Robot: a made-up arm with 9 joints.
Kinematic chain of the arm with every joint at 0, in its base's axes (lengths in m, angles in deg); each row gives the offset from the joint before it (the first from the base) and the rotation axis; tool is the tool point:
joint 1: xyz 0 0 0.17 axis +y
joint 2: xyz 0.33 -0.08 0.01 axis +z
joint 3: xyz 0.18 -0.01 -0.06 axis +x
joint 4: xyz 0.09 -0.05 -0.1 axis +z
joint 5: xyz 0.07 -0.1 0 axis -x
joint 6: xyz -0.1 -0.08 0 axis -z
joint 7: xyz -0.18 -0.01 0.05 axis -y
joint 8: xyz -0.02 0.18 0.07 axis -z
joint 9: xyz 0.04 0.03 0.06 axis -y
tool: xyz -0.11 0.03 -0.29
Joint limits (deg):
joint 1: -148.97..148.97
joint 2: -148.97..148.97
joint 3: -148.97..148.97
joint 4: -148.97..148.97
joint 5: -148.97..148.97
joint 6: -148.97..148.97
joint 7: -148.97..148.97
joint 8: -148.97..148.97
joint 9: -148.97..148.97
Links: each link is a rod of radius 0.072 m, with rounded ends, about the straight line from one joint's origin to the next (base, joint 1, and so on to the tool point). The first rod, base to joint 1, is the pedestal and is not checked.
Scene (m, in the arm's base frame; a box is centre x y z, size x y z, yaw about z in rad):
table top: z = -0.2
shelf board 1: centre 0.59 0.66 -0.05 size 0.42 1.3 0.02 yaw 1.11
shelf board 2: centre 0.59 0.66 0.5 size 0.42 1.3 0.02 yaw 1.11
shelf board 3: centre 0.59 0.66 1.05 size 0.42 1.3 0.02 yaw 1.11
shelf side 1: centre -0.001 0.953 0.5 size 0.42 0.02 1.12 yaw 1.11
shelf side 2: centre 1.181 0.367 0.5 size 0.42 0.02 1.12 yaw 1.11
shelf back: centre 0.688 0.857 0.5 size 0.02 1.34 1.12 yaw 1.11
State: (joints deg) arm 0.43 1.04 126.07 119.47 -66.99 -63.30 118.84 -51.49 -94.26
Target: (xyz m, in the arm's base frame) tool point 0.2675 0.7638 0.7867
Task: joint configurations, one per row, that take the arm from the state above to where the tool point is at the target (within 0.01 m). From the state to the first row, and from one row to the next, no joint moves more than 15 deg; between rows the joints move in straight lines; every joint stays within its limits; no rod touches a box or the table.
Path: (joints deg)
1: -12.39 -7.65 129.89 113.90 -80.02 -53.27 122.30 -50.16 -95.34
2: -25.20 -16.35 133.70 108.34 -93.05 -43.24 125.76 -48.82 -96.42
3: -38.02 -25.04 137.52 102.77 -106.08 -33.21 129.22 -47.49 -97.50
4: -50.84 -33.73 141.34 97.20 -119.11 -23.18 132.68 -46.15 -98.58
5: -63.65 -42.42 145.15 91.63 -132.14 -13.15 136.14 -44.82 -99.65
6: -76.47 -51.12 148.97 86.07 -145.17 -3.12 139.60 -43.48 -100.73
7: -69.67 -37.96 148.92 91.75 -132.71 -17.47 134.79 -45.31 -101.32
8: -62.88 -24.80 148.87 97.43 -120.25 -31.82 129.98 -47.13 -101.90
9: -56.08 -11.65 148.82 103.11 -107.78 -46.17 125.17 -48.95 -102.48
10: -49.28 1.51 148.77 108.79 -95.32 -60.52 120.36 -50.78 -103.07
11: -42.48 14.67 148.72 114.47 -82.85 -74.87 115.55 -52.60 -103.65
12: -35.68 27.82 148.68 120.15 -70.39 -89.22 110.74 -54.42 -104.23
13: -39.11 28.95 140.79 119.91 -64.13 -80.77 103.10 -51.71 -114.82
14: -42.53 30.08 132.91 119.67 -57.87 -72.31 95.45 -48.99 -125.40

